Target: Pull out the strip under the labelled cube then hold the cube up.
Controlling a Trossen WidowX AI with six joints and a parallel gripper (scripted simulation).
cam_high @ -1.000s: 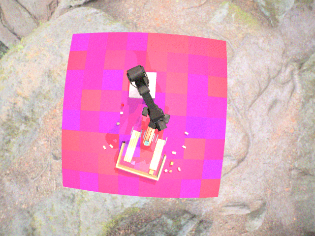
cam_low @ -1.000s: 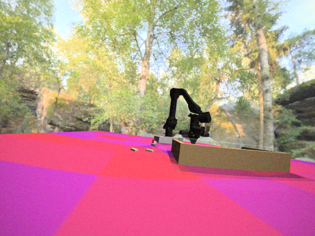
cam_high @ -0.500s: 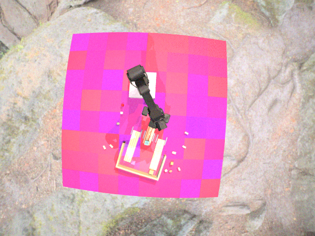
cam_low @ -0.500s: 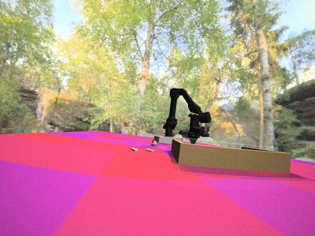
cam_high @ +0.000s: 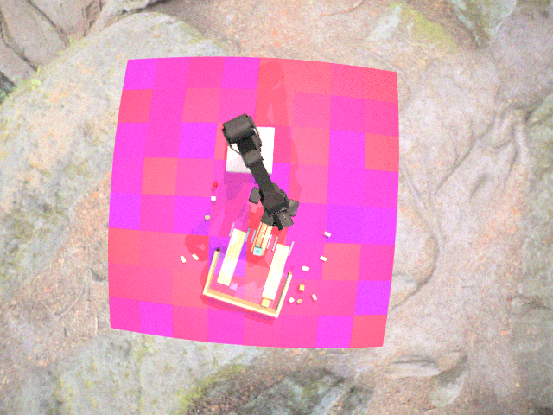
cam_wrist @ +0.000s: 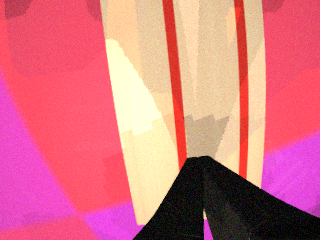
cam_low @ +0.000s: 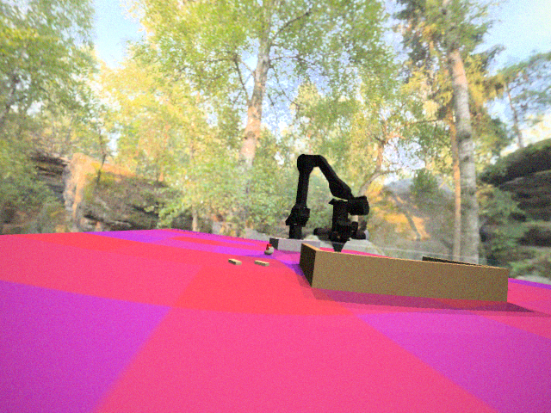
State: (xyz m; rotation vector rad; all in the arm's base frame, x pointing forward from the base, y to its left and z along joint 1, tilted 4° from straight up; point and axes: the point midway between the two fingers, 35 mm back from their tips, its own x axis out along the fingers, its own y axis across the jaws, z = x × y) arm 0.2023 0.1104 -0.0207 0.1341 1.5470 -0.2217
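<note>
Now: the cube 20 cm ahead of my gripper tip, 5 cm to the right of it and 2 cm above it.
</note>
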